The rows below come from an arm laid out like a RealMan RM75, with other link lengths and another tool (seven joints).
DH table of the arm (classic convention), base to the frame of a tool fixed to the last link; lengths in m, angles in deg. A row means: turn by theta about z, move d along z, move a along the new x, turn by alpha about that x. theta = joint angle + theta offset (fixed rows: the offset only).
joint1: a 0; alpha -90; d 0.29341; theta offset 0
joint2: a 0; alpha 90; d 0; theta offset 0
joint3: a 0; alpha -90; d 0.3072; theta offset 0
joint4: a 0; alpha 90; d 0; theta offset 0
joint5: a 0; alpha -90; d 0.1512; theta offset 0
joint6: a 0; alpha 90; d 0; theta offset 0
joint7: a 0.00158; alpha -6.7; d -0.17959; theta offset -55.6
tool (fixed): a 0; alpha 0; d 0.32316; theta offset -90
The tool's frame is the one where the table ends.
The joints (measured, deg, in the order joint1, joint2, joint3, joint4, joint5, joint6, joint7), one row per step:
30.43, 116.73, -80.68, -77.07, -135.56, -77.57, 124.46
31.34, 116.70, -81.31, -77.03, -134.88, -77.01, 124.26
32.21, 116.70, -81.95, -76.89, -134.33, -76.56, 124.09
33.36, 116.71, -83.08, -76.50, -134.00, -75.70, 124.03
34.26, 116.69, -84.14, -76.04, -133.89, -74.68, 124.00
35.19, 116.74, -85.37, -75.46, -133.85, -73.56, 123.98
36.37, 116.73, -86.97, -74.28, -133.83, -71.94, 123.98
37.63, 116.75, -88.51, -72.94, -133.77, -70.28, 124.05
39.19, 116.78, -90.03, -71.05, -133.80, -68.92, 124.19
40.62, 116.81, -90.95, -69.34, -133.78, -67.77, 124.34
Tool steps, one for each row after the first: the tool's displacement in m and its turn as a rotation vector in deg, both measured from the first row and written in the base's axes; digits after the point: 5 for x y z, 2 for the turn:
-0.00657, 0.00404, -0.00176, -0.19, 0.41, 1.53
-0.01247, 0.00734, -0.00375, -0.52, 0.69, 2.87
-0.01920, 0.01160, -0.00692, -0.88, 0.64, 4.48
-0.02391, 0.01533, -0.00962, -0.98, 0.43, 5.76
-0.02868, 0.01874, -0.01319, -1.19, 0.14, 7.07
-0.03319, 0.02306, -0.01778, -1.42, -0.36, 8.38
-0.03787, 0.02743, -0.02259, -1.62, -0.80, 9.56
-0.04197, 0.03163, -0.02777, -2.22, -1.54, 10.40
-0.04585, 0.03601, -0.03150, -2.48, -2.01, 10.93

